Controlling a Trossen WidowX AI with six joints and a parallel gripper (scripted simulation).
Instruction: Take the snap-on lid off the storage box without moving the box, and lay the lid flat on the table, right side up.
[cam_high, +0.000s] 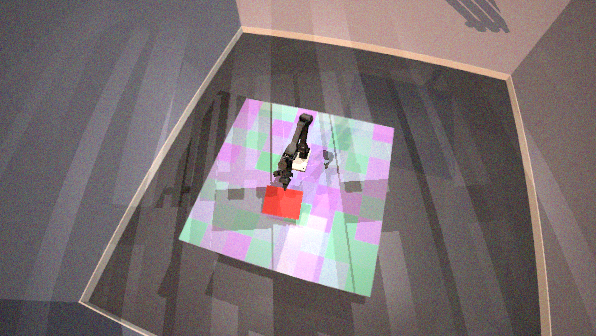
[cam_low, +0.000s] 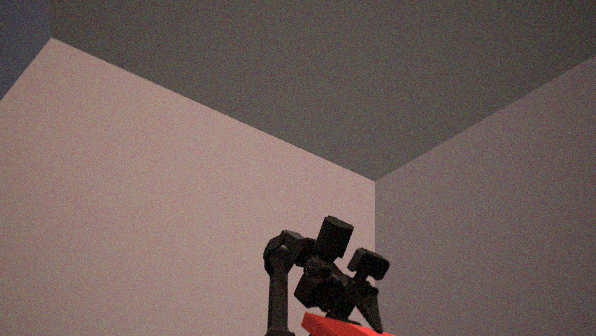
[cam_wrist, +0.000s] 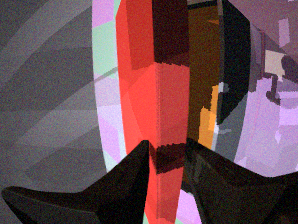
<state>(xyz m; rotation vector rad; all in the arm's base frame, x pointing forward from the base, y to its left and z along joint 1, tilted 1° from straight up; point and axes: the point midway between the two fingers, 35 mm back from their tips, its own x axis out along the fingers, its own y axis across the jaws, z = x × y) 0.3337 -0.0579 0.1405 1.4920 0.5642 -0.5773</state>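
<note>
Right now my gripper tip is 80 mm short of the red lid and 30 mm above it. Round my gripper tip: storage box 60 mm ahead, 100 mm below.
</note>
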